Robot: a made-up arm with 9 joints. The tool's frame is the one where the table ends. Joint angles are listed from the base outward.
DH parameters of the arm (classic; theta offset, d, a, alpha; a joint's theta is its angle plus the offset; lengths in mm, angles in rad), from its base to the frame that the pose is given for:
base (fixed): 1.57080 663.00 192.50 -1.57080
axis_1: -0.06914 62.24 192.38 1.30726
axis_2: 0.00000 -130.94 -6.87 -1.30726
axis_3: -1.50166 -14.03 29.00 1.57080
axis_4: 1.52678 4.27 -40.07 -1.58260
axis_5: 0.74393 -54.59 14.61 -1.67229
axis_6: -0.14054 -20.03 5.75 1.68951
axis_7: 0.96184 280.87 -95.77 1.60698
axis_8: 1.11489 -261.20 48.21 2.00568
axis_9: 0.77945 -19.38 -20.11 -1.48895
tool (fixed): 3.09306 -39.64 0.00 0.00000
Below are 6 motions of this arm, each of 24 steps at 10 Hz.
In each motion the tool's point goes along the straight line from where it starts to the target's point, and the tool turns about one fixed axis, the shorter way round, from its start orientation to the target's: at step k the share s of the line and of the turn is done. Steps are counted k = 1, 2, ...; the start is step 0. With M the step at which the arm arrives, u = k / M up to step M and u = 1 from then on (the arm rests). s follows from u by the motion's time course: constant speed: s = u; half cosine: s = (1 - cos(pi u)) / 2; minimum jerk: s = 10 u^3 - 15 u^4 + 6 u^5.
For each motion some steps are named. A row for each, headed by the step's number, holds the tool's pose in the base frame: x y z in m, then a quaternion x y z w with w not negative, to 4 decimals.
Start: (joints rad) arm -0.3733 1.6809 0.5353 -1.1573 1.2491 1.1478 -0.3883 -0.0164 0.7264
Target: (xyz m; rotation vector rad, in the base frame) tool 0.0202 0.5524 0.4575 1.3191 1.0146 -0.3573
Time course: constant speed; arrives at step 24
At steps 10, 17, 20, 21, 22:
10: 0.0988 0.4038 0.3476 0.2882 0.2474 -0.2537 0.8896
17: 0.0595 0.4781 0.4026 0.4462 0.3564 -0.2108 0.7934
20: 0.0426 0.5099 0.4261 0.5077 0.3981 -0.1892 0.7402
21: 0.0370 0.5206 0.4340 0.5273 0.4113 -0.1816 0.7210
22: 0.0314 0.5312 0.4418 0.5463 0.4240 -0.1739 0.7011

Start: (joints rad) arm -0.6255 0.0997 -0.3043 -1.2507 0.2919 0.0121 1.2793 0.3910 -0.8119
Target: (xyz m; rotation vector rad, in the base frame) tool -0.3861 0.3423 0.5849 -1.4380 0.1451 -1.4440
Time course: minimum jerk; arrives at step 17
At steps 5, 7, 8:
5: -0.2789 0.1688 0.5142 -0.6116 -0.0879 -0.2651 0.7403
7: -0.3020 0.2063 0.5295 -0.6189 -0.0562 -0.3446 0.7036
8: -0.3156 0.2283 0.5384 -0.6207 -0.0374 -0.3898 0.6792

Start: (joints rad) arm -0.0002 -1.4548 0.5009 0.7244 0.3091 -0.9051 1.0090 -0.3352 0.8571
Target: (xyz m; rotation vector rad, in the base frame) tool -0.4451 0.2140 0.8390 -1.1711 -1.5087 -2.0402
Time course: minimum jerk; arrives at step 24
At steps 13, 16, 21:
13: -0.4360 0.2195 0.8009 -0.3335 -0.6333 -0.6804 0.1575
16: -0.4406 0.2167 0.8201 -0.3742 -0.5836 -0.7014 0.1655
21: -0.4448 0.2142 0.8376 -0.4099 -0.5358 -0.7178 0.1721

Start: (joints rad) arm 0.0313 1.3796 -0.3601 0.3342 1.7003 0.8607 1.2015 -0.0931 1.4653
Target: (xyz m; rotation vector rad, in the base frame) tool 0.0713 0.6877 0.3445 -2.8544 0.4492 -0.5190
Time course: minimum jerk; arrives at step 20
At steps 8, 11, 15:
8: -0.1488 0.5681 0.2789 0.8005 0.2749 -0.4993 0.1853
11: -0.0599 0.6164 0.3054 0.9602 0.1102 -0.2458 0.0742
15: 0.0379 0.6696 0.3346 -0.9922 0.0866 -0.0685 0.0585

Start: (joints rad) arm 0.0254 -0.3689 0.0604 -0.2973 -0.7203 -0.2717 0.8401 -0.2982 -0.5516
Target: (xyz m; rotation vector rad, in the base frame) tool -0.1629 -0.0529 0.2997 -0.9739 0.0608 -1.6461
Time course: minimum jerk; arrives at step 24
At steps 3, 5, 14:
3: 0.1821 0.0774 0.2794 -0.0350 -0.4964 -0.6414 0.5839
5: 0.1651 0.0710 0.2804 -0.0556 -0.4740 -0.6515 0.5897
14: -0.0414 -0.0070 0.2925 -0.2945 -0.1690 -0.7167 0.6092

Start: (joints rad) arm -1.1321 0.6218 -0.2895 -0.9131 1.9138 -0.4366 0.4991 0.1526 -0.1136
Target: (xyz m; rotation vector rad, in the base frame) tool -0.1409 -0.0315 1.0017 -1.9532 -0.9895 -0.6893
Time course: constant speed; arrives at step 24
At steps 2, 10, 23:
2: -0.1864 0.0033 0.7081 -0.5568 -0.1788 -0.5512 0.5951
10: -0.1699 -0.0094 0.8149 -0.6527 -0.2635 -0.4608 0.5406
23: -0.1430 -0.0299 0.9884 -0.7691 -0.3848 -0.2881 0.4211

